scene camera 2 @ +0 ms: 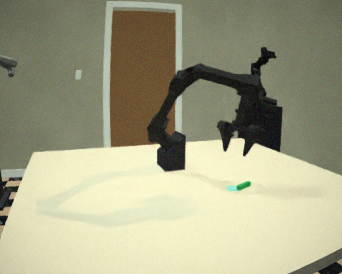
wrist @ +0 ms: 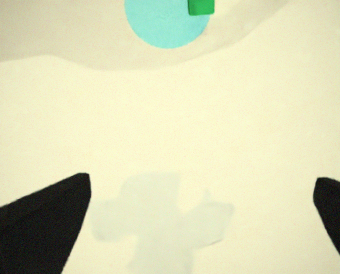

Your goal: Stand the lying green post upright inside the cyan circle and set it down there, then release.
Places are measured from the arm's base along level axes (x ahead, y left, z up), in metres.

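Pixels of known places: gripper, fingertip midpoint: (scene camera 2: pixel 234 153) (wrist: pixel 202 185); arm's base, link origin: (scene camera 2: pixel 169 144).
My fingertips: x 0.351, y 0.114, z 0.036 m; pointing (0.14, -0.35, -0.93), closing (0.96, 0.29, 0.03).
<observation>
For each thing: its top centre in the pictures, then the offset to it from my fingertips. "pt": a spot on its surface instead. Level surfaces: height alone.
- green post, top centre: (scene camera 2: pixel 244 183) dz -0.117, dx -0.012, dy +0.058 m
- cyan circle, surface spot: (wrist: pixel 165 27) (scene camera 2: pixel 231 188) pt dz -0.132, dx -0.018, dy +0.008 m
- pale table top, surface height: dz -0.133 m
The green post (scene camera 2: pixel 243 185) (wrist: pixel 201 6) lies on its side on the table. One end of it rests over the edge of the cyan circle (scene camera 2: pixel 232 188) (wrist: pixel 165 27), and the rest lies outside the circle. In the wrist view both are cut off by the top edge, and a short end part of the post shows. My gripper (scene camera 2: pixel 235 151) (wrist: pixel 202 185) is open and empty, with its fingers pointing down. It hangs well above the table, apart from the post.
The pale table top (scene camera 2: pixel 125 250) bears the arm's base (scene camera 2: pixel 171 154) toward the back, with arm shadows across it. Behind the table, a dark pedestal (scene camera 2: pixel 274 127) stands partly behind my gripper, with another black arm (scene camera 2: pixel 258 67) above it. A brown door (scene camera 2: pixel 142 75) is in the back wall.
</observation>
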